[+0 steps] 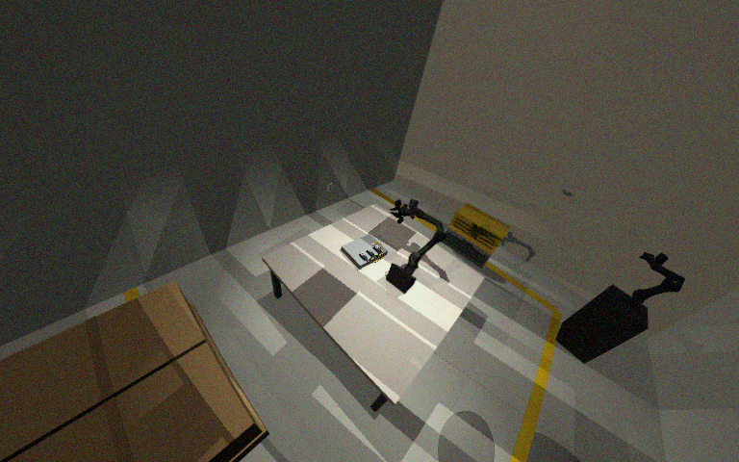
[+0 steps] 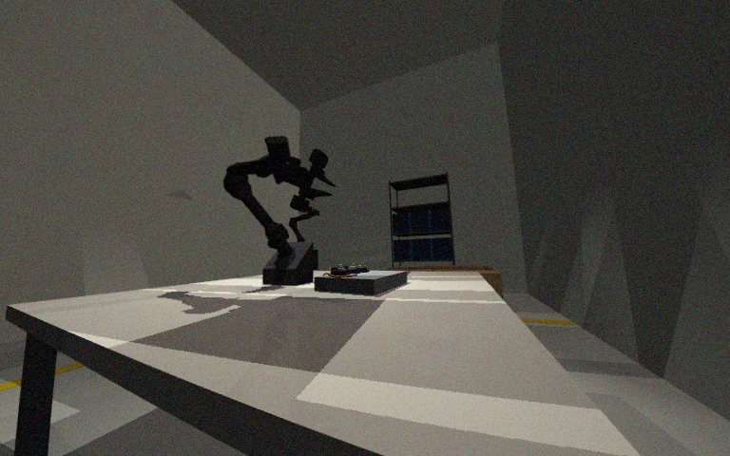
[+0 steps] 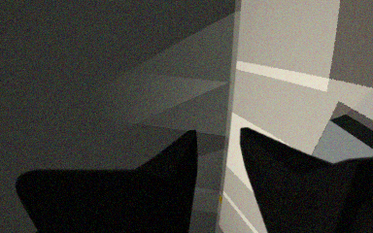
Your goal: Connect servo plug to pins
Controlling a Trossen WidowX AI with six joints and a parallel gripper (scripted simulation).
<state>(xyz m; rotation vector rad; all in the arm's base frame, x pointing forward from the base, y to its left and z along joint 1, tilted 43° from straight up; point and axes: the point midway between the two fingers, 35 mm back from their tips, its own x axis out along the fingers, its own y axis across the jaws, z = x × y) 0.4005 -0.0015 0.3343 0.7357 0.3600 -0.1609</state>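
My gripper tip is now 17 cm past the yellow band, 23 cm to the right of it and 24 cm above it. Round my gripper tip: printed holder: 1 cm behind, 25 cm to the left, 29 cm below; then black pin header: 17 cm behind, 25 cm to the left, 25 cm below; then servo: 12 cm behind, 25 cm to the left, 26 cm below.
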